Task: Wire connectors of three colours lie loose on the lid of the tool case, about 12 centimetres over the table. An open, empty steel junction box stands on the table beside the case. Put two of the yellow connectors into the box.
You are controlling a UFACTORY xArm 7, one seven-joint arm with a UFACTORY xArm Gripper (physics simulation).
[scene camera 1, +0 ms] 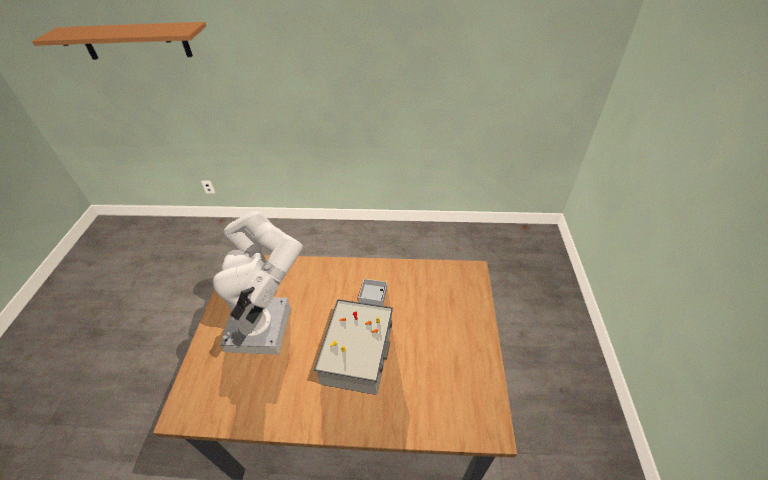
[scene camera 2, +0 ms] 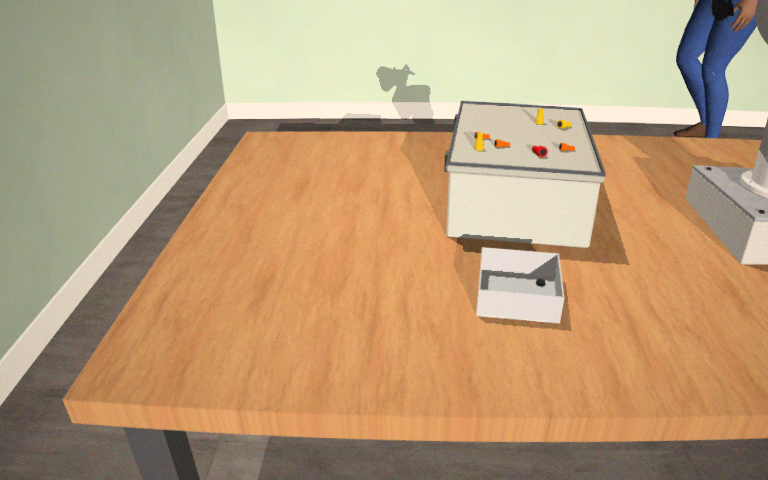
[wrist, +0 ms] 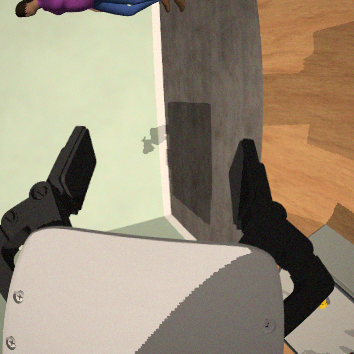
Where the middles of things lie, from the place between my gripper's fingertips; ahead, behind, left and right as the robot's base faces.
I see my gripper 32 cm short of the tool case (scene camera 2: 511, 194), 12 cm to the right of it and 29 cm above it. Round my hand: steel junction box (scene camera 2: 525, 285) (33 cm ahead, 40 cm to the left, 33 cm below).
